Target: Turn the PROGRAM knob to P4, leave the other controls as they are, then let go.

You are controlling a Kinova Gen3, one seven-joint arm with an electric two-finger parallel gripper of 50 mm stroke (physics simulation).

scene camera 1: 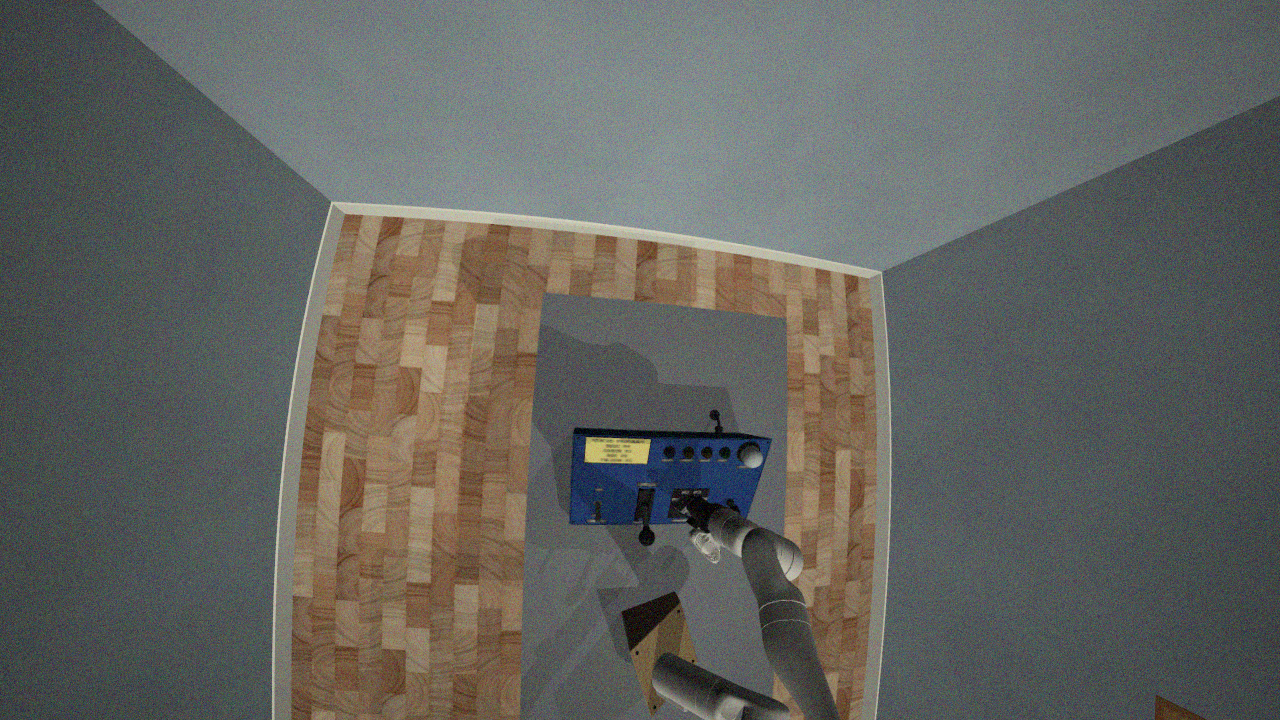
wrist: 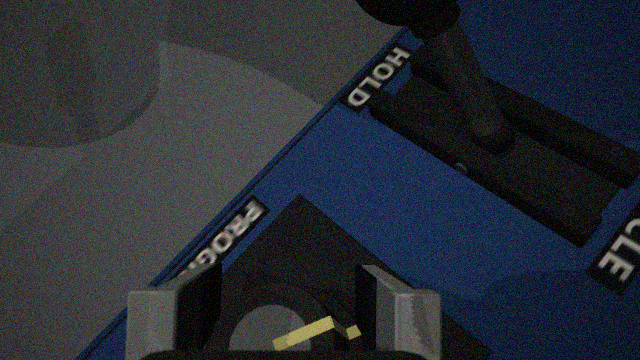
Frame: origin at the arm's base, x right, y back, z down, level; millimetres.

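Where they show: gripper, fingertip midpoint: [scene camera 1: 682,511] [wrist: 288,293]; arm's base at its link origin: [scene camera 1: 664,671].
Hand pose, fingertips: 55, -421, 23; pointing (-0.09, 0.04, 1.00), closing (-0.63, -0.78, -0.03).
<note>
Things, the pixels of their top centre, and the offset from my fingertips, as dx, dy, dz. "spot": a spot on its surface instead.
- PROGRAM knob at its top centre: [wrist: 268,352] +16, -5, -30
- black square plate at a spot on its surface: [wrist: 300,225] spot: -24, +13, +22
- black lever at its top centre: [wrist: 490,43] [scene camera 1: 647,521] -104, +4, -43
- pale round knob at a spot on its surface: [scene camera 1: 750,455] spot: +138, -158, -108
- yellow label at a spot on its surface: [scene camera 1: 617,450] spot: -181, -176, -67
The PROGRAM knob [wrist: 260,330], with a grey top and a yellow pointer line, sits on a black square plate [wrist: 300,225] at the bottom of the wrist view. The pointer is directed to the right and slightly up in that view. The P1 to P4 marks do not show there, so its setting cannot be read. My gripper [scene camera 1: 689,508] [wrist: 288,293] is open. In the wrist view its fingers appear on either side of the knob, with space beside it. Whether they reach down around it cannot be told. The gripper mostly hides the knob in the scene view.
The blue panel [scene camera 1: 617,488] [wrist: 350,185] carries a black lever [scene camera 1: 645,519] [wrist: 465,85] in the HOLD/CYCLE slot, beside the PROGRAM plate. A row of dark round controls, a pale round knob [scene camera 1: 750,455] and a yellow label [scene camera 1: 617,450] are on its far part. A wooden block [scene camera 1: 664,640] lies nearer.
</note>
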